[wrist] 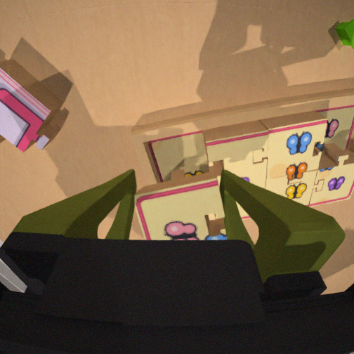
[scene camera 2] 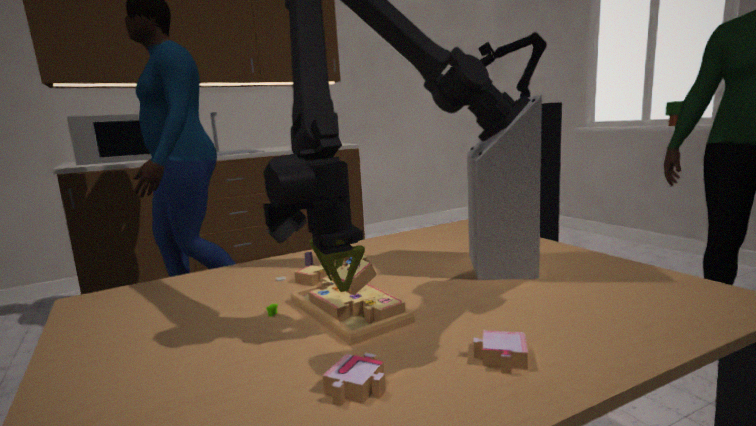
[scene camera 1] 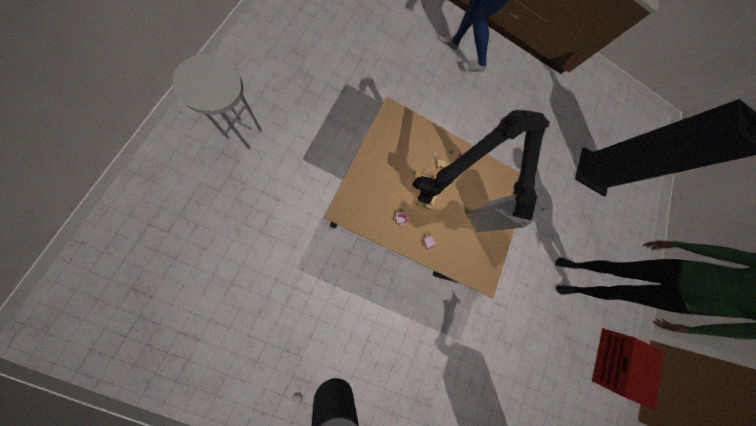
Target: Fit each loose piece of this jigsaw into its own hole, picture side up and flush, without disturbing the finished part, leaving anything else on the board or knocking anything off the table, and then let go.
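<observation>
My gripper (scene camera 2: 344, 285) (wrist: 177, 177) is shut on a yellow corner piece with pink and blue butterflies (scene camera 2: 363, 273) (wrist: 175, 207). In scene camera 2 the piece is tilted and raised above the jigsaw board (scene camera 2: 380, 329) (wrist: 240, 108). The finished part (scene camera 2: 372, 297) (wrist: 242, 160) has yellow pieces with butterflies. A corner hole (wrist: 177, 152) shows beyond the held piece in the wrist view. At the right of that view is another gap, partly seen. The fingers and arm hide part of the board. In scene camera 1 the arm covers most of the board.
A pink and white piece with a red shape (scene camera 1: 400, 217) (scene camera 2: 353, 371) (wrist: 17, 117) and another pink piece (scene camera 1: 428, 241) (scene camera 2: 502, 349) lie apart from the board. A block (scene camera 1: 440, 163) (scene camera 2: 308, 274) lies behind it. A small green object (scene camera 1: 415, 172) (scene camera 2: 271, 309) (wrist: 346, 33) lies beside it.
</observation>
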